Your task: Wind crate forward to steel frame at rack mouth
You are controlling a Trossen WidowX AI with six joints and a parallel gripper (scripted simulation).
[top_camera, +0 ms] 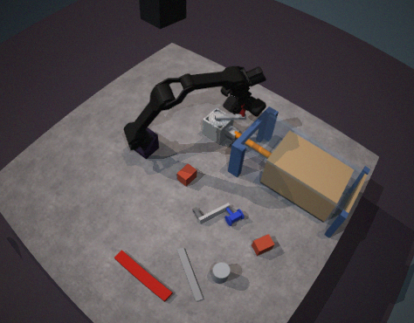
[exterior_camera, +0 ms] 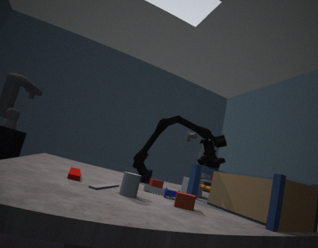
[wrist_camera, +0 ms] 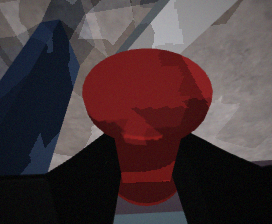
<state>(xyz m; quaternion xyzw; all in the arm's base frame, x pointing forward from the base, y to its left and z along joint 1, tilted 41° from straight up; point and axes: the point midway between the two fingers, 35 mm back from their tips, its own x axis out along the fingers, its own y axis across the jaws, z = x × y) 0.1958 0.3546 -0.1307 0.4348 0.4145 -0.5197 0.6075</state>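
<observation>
My gripper tip is now 50 mm to the left of the winch handle with red knob, 30 mm above it and 20 mm past it. From my gripper tip the other things lie so: blue t-shaped piece (340 mm to the right, 250 mm ahead, 120 mm below); then grey strip (600 mm to the right, 310 mm ahead, 130 mm below); then grey winch (110 mm to the right, 100 mm below, 80 mm behind).
</observation>
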